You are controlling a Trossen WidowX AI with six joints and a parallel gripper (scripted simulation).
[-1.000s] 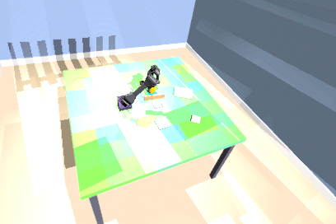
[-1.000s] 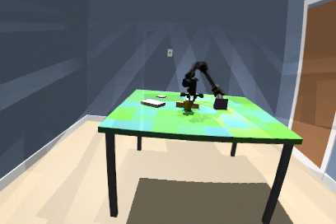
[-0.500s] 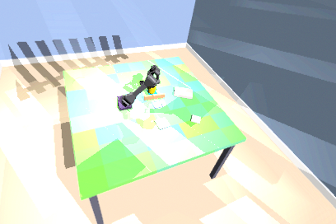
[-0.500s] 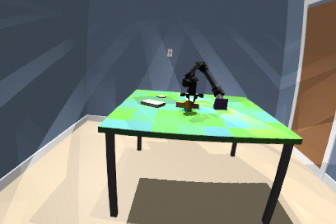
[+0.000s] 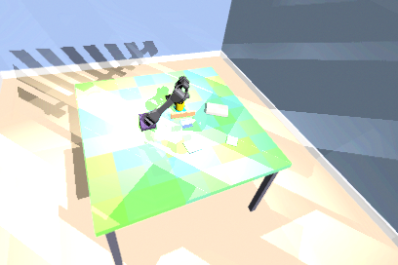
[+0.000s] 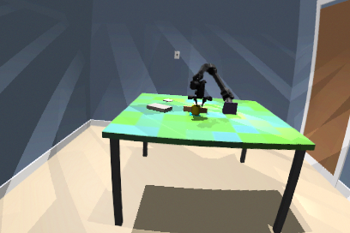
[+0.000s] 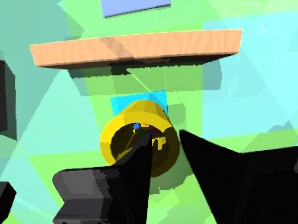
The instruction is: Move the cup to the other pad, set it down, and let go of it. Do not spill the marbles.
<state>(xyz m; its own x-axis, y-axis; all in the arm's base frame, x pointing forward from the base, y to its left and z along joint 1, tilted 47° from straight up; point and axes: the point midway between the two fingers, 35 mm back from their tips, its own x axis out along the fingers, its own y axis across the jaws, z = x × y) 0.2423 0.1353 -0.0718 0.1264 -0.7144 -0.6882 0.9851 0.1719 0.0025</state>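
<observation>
The yellow cup is 20 mm below my gripper tip and 20 mm ahead of it. Also, from my gripper tip: wooden bar (90 mm to the right, 40 mm below, 30 mm ahead); cyan pad (60 mm below, 30 mm ahead); blue pad (170 mm to the right, 60 mm below, 40 mm ahead).
</observation>
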